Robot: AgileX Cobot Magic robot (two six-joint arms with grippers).
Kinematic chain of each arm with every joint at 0, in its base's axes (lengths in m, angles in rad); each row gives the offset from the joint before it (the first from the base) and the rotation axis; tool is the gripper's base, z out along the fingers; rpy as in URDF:
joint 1: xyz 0 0 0.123 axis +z
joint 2: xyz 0 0 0 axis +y
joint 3: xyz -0.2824 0 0.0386 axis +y
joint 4: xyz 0.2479 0 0.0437 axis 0.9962 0 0.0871
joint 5: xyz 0 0 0 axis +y
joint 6: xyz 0.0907 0 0.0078 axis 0.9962 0 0.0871
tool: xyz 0 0 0 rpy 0 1.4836 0
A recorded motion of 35 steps. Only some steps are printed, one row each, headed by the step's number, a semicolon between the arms.
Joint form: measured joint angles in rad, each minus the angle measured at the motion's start. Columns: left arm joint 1, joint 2, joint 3, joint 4, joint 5, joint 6; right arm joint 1, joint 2, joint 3, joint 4, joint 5, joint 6.
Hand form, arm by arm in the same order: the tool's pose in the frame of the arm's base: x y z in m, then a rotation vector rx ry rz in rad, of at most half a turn. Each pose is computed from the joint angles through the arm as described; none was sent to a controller.
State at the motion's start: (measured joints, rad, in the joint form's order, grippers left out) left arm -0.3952 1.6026 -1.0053 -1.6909 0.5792 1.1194; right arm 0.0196 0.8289 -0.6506 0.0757 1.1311 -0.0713
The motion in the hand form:
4: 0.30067 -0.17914 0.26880 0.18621 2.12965 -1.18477; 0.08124 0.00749 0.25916 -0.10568 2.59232 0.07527
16: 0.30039 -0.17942 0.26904 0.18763 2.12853 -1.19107; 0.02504 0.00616 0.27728 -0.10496 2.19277 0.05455
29: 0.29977 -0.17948 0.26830 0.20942 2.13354 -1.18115; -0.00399 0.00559 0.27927 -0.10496 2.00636 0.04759
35: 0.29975 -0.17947 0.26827 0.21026 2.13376 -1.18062; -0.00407 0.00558 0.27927 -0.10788 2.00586 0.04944
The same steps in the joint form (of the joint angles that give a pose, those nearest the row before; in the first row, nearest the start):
4: 0.0000 0.0000 0.0000 0.0000 0.0000 0.0000; 0.0000 -0.2531 0.1389 -0.0010 -0.0815 -0.0097
16: 0.0000 0.0000 0.0000 -0.0018 0.0049 0.0000; 0.0000 -0.6459 0.1532 -0.0030 -0.1029 -0.0105
29: 0.0000 0.0000 0.0000 0.0169 0.0074 0.0000; 0.0011 -0.8323 0.1532 -0.0029 -0.1030 -0.0105
35: 0.0000 0.0000 0.0000 0.0177 0.0075 0.0000; 0.0040 -0.8327 0.1532 -0.0029 -0.1029 -0.0106

